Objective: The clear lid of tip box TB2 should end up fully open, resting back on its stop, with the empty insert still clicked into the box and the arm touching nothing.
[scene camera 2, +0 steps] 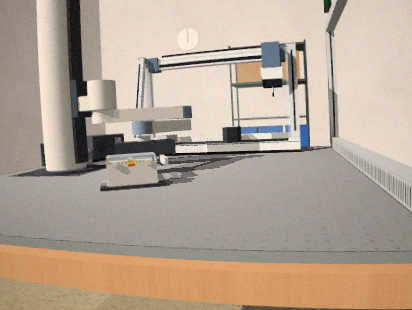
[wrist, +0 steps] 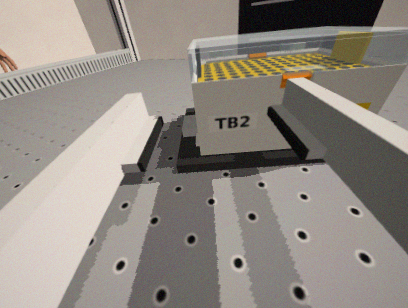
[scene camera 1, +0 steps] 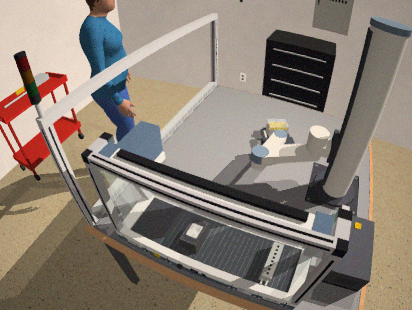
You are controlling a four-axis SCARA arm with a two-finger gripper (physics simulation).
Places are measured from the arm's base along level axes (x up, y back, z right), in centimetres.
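Where they show: gripper, between the fingertips: (wrist: 213,102) (scene camera 1: 271,131); arm's base, origin of its link: (scene camera 2: 67,173) (scene camera 1: 333,189).
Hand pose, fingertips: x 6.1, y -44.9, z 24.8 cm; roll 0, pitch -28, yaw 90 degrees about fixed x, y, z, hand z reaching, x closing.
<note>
Things, the pixels of their top centre, and the offset from my fingertips. "spot": a spot on its surface instead.
- Tip box TB2, centre of its top: (wrist: 276,34) (scene camera 2: 130,154) (scene camera 1: 277,123) dx +2.9, dy +2.3, dz +6.0 cm
- orange latch tab, a spot on its surface: (wrist: 296,77) spot: dx +1.0, dy +4.2, dz +2.2 cm
- yellow perforated insert, a spot on its surface: (wrist: 240,70) spot: dx +0.9, dy +0.3, dz +4.3 cm
- framed gantry, a spot on its surface: (scene camera 1: 210,192) spot: dx +44.7, dy +2.6, dz -90.5 cm
Tip box TB2 (scene camera 2: 131,176) (wrist: 235,102) is pale grey and stands upright in a black nest (scene camera 2: 107,188) (wrist: 240,164). Its clear lid (wrist: 280,41) lies down over the box, with an orange latch tab (scene camera 2: 131,163) (wrist: 296,77) at the front edge. Under the lid, the yellow perforated insert (wrist: 240,70) sits level in the box, without tips. My gripper (wrist: 213,102) is shut and empty, a gap still showing between its fingers. The fingers are in front of the labelled wall, the right one overlapping the box and the tab's lower edge in the wrist view. Contact cannot be told.
The arm's column (scene camera 1: 360,110) (scene camera 2: 54,85) stands beside the box, its links (scene camera 1: 295,149) (scene camera 2: 145,114) reaching near it. A framed gantry (scene camera 1: 210,192) (scene camera 2: 215,56) stands across the table. A low slotted rail (scene camera 2: 372,172) (wrist: 65,65) runs along one edge. A person (scene camera 1: 105,47) stands beyond the frame.
</note>
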